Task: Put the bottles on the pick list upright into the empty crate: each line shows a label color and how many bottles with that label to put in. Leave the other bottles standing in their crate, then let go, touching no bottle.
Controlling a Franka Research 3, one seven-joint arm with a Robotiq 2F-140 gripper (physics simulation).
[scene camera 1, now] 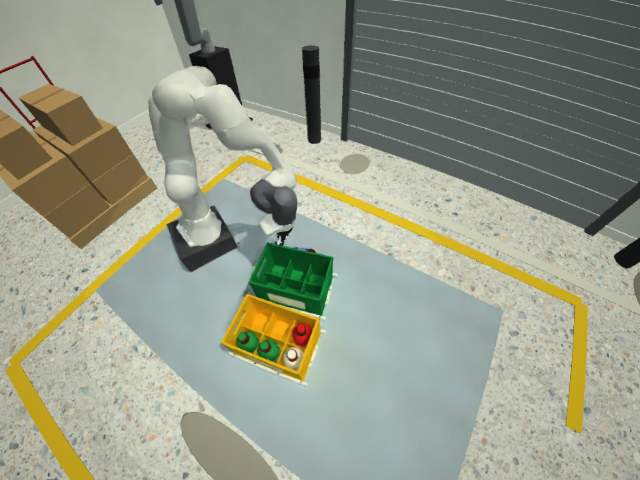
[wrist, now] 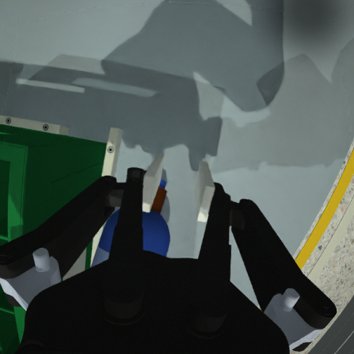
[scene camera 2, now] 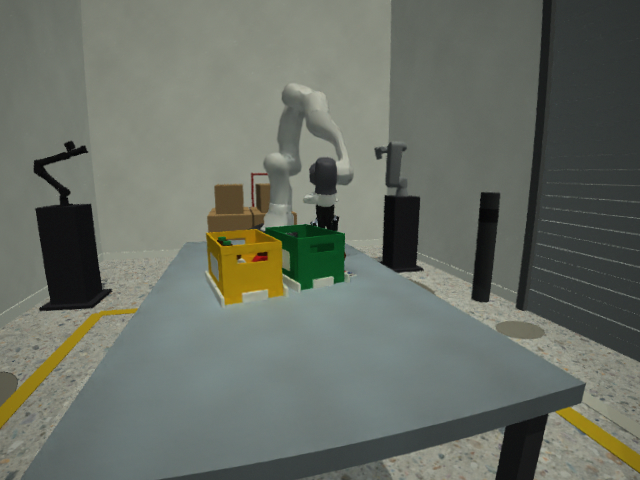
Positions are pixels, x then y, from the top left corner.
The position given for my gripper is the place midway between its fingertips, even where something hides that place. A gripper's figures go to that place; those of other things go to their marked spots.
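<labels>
A blue bottle (wrist: 156, 237) is 21 cm from the lens, while my gripper (wrist: 179, 170) is 22 cm from the lens.
</labels>
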